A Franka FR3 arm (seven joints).
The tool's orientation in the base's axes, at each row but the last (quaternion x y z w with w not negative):
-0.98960, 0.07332, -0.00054, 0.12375
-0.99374, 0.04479, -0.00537, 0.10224
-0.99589, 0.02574, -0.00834, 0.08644
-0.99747, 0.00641, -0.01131, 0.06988
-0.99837, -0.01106, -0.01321, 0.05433
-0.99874, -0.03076, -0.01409, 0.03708
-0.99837, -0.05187, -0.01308, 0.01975
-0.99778, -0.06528, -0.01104, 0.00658
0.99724, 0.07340, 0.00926, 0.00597
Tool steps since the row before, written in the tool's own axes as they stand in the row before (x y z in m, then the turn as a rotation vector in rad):
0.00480, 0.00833, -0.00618, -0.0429, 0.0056, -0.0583
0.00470, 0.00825, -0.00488, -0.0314, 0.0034, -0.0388
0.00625, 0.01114, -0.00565, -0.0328, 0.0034, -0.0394
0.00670, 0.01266, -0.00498, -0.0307, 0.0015, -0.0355
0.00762, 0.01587, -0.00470, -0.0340, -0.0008, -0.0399
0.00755, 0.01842, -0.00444, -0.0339, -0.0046, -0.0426
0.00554, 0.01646, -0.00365, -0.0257, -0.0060, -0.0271
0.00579, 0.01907, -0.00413, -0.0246, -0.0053, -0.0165
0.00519, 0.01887, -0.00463, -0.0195, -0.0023, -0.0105
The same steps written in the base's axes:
0.00342, -0.01020, 0.00387, -0.0444, -0.0134, 0.0559
0.00386, -0.00946, 0.00310, -0.0323, -0.0084, 0.0372
0.00557, -0.01226, 0.00372, -0.0338, -0.0084, 0.0378
0.00644, -0.01333, 0.00331, -0.0315, -0.0060, 0.0343
0.00787, -0.01613, 0.00316, -0.0350, -0.0042, 0.0388
0.00857, -0.01821, 0.00331, -0.0352, -0.0007, 0.0418
0.00713, -0.01594, 0.00318, -0.0268, 0.0022, 0.0266
0.00814, -0.01821, 0.00404, -0.0254, 0.0018, 0.0160
0.00780, -0.01786, 0.00497, -0.0198, -0.0005, 0.0101

